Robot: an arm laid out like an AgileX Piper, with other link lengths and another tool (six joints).
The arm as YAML. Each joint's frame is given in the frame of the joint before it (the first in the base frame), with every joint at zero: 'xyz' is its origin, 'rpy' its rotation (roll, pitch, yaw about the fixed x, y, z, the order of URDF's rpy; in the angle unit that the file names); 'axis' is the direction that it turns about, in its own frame. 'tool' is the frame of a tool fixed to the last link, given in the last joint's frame.
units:
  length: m
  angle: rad
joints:
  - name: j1
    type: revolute
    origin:
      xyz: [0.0, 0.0, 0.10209]
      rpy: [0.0, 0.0, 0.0]
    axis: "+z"
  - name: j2
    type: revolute
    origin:
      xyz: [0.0, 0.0, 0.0]
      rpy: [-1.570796, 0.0, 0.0]
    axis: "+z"
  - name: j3
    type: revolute
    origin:
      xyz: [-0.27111, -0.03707, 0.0]
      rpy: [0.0, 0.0, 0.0]
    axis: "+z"
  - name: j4
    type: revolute
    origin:
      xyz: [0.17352, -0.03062, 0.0]
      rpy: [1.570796, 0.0, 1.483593]
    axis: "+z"
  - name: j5
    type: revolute
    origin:
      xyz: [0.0, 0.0, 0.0]
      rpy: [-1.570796, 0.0, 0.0]
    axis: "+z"
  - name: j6
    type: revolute
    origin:
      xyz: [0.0, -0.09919, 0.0]
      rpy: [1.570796, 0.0, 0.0]
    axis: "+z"
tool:
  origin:
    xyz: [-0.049, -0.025, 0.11]
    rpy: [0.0, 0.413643, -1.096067]
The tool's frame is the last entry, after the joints.
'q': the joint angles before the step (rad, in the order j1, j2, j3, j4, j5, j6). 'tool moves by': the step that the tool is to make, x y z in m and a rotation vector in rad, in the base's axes. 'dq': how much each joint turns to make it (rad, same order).
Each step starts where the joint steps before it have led.
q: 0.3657 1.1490 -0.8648 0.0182 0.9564 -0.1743
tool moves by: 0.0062 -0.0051 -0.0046 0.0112 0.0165 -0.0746
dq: 0.0001 0.0296 -0.0011 -0.0183 -0.0178 0.0856
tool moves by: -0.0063 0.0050 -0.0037 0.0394 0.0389 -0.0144
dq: -0.0005 0.0001 -0.0001 0.0506 0.0222 0.0034
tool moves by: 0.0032 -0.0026 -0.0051 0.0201 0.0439 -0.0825
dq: 0.0031 0.0368 -0.0206 0.0010 0.0138 0.0924
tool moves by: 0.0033 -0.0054 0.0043 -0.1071 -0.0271 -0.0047
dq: 0.1182 0.0157 -0.0265 -0.1712 0.0356 0.1716
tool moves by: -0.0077 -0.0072 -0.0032 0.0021 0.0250 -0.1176
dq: 0.0600 0.0020 -0.0002 -0.0444 0.0428 0.1925
